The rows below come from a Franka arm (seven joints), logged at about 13 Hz.
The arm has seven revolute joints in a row. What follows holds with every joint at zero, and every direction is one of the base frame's.
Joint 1 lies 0.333 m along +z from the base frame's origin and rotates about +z.
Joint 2 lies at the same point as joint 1 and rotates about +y.
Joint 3 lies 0.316 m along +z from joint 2 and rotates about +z.
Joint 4 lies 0.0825 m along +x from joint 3 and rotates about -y.
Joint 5 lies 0.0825 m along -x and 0.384 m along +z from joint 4 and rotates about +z.
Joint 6 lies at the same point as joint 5 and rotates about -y.
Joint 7 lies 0.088 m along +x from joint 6 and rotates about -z.
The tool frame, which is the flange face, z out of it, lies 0.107 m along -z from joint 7; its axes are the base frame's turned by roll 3.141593, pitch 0 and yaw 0 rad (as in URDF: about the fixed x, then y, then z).
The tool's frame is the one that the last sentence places.
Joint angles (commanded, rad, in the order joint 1, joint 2, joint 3, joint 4, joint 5, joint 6, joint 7), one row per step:
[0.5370, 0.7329, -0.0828, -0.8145, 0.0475, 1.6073, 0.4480]
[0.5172, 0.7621, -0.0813, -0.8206, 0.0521, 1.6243, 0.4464]
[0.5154, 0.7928, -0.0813, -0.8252, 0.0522, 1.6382, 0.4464]
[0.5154, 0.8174, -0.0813, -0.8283, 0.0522, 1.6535, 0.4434]
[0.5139, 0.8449, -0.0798, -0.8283, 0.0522, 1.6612, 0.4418]
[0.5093, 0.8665, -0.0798, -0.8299, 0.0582, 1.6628, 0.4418]
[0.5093, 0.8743, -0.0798, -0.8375, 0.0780, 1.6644, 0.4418]
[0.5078, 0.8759, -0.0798, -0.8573, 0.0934, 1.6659, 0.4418]
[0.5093, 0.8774, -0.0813, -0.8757, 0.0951, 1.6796, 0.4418]
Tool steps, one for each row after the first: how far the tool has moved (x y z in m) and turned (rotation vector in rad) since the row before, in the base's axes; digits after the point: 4 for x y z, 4 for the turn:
[0.0120, -0.0092, -0.0233, -0.0049, 0.0181, -0.0173]
[0.0054, 0.0013, -0.0242, -0.0110, 0.0184, -0.0020]
[0.0038, 0.0020, -0.0189, -0.0068, 0.0104, 0.0029]
[0.0032, 0.0012, -0.0204, -0.0092, 0.0176, 0.0012]
[0.0028, -0.0018, -0.0172, -0.0052, 0.0214, -0.0054]
[-0.0007, 0.0016, -0.0095, 0.0112, 0.0207, -0.0031]
[-0.0012, -0.0008, -0.0104, 0.0049, 0.0244, -0.0050]
[-0.0002, 0.0000, -0.0087, -0.0025, 0.0056, -0.0013]

